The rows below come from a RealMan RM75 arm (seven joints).
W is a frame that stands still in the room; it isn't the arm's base.
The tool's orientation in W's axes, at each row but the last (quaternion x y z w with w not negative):
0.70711 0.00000 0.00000 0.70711
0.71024 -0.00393 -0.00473 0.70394
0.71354 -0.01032 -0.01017 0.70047
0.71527 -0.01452 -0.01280 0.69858
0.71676 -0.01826 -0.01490 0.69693
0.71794 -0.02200 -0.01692 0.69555
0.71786 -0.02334 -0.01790 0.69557
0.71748 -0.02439 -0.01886 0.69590
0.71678 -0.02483 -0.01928 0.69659
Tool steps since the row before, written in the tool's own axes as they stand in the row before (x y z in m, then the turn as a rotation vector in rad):
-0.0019 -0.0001 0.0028 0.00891 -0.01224 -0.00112
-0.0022 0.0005 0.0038 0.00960 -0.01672 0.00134
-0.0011 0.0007 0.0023 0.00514 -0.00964 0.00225
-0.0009 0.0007 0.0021 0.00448 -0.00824 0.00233
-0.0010 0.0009 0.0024 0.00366 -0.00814 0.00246
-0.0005 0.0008 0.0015 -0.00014 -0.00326 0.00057
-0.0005 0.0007 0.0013 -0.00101 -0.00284 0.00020
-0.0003 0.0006 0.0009 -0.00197 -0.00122 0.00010
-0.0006 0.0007 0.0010 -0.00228 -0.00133 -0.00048
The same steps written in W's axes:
-0.0019 -0.0028 -0.0001 0.00891 0.00112 -0.01224
-0.0022 -0.0038 0.0005 0.00956 -0.00131 -0.01674
-0.0012 -0.0023 0.0007 0.00508 -0.00222 -0.00968
-0.0010 -0.0021 0.0006 0.00441 -0.00231 -0.00828
-0.0011 -0.0024 0.0008 0.00358 -0.00240 -0.00819
-0.0006 -0.0015 0.0007 -0.00014 -0.00046 -0.00328
-0.0006 -0.0013 0.0007 -0.00100 -0.00005 -0.00285
-0.0004 -0.0009 0.0006 -0.00196 0.00006 -0.00124
-0.0007 -0.0010 0.0007 -0.00223 0.00066 -0.00133

